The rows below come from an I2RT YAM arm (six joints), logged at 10 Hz.
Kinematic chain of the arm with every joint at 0, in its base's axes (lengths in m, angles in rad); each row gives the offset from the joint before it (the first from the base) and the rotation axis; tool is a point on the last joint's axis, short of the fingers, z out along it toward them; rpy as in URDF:
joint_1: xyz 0 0 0.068 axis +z
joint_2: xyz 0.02 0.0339 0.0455 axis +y
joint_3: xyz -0.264 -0.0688 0 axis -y
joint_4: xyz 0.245 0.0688 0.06 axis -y
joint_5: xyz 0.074 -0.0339 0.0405 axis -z
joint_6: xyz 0.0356 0 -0.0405 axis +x
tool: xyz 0 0 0 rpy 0 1.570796 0
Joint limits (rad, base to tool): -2.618..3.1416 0..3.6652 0..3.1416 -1.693..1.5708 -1.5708..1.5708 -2.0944..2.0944
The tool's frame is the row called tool.
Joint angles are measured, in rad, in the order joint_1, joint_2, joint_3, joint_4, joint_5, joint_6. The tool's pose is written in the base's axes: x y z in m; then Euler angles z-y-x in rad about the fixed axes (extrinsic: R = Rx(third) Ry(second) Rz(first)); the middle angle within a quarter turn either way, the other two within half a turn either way. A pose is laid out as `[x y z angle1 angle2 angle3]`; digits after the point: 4 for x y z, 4 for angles.
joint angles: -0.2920, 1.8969, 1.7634, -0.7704, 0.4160, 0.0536
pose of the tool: [0.3993 -0.1351 0.3067 -2.4990 0.4395 2.4885]
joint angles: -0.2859, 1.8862, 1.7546, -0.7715, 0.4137, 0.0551
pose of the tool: [0.3976 -0.1318 0.3081 -2.5033 0.4451 2.4925]
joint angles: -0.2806, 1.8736, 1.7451, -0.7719, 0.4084, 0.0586
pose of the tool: [0.3955 -0.1287 0.3100 -2.5049 0.4533 2.4979]
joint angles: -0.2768, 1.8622, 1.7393, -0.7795, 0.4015, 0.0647
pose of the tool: [0.3930 -0.1261 0.3121 -2.5063 0.4578 2.5070]
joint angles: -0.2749, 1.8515, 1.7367, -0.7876, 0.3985, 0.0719
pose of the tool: [0.3905 -0.1245 0.3149 -2.5021 0.4605 2.5106]
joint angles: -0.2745, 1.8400, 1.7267, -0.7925, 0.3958, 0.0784
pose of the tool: [0.3874 -0.1234 0.3158 -2.4992 0.4595 2.5152]
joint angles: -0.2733, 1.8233, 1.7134, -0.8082, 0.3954, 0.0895
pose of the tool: [0.3824 -0.1214 0.3170 -2.4970 0.4508 2.5227]
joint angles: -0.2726, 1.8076, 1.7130, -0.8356, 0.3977, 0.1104
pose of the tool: [0.3770 -0.1197 0.3211 -2.4833 0.4405 2.5273]
